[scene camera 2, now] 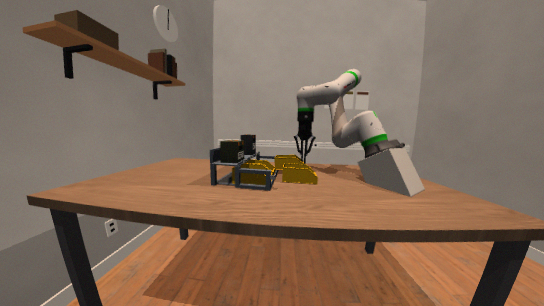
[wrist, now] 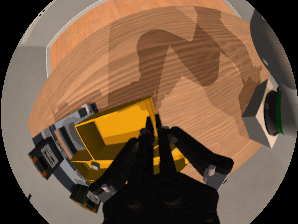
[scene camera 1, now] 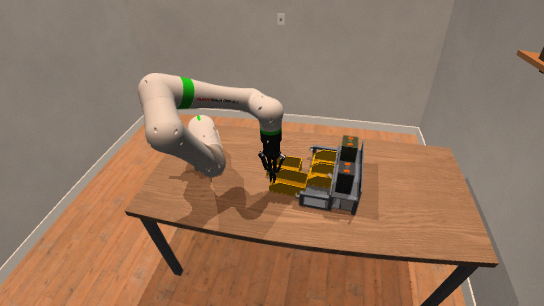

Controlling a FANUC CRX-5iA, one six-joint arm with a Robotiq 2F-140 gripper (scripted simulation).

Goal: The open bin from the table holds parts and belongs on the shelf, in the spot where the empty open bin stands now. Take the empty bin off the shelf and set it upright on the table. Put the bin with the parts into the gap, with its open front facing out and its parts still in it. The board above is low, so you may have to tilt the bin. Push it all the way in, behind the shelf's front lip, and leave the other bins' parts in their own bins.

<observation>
The pictures show: the gripper and a shelf.
</observation>
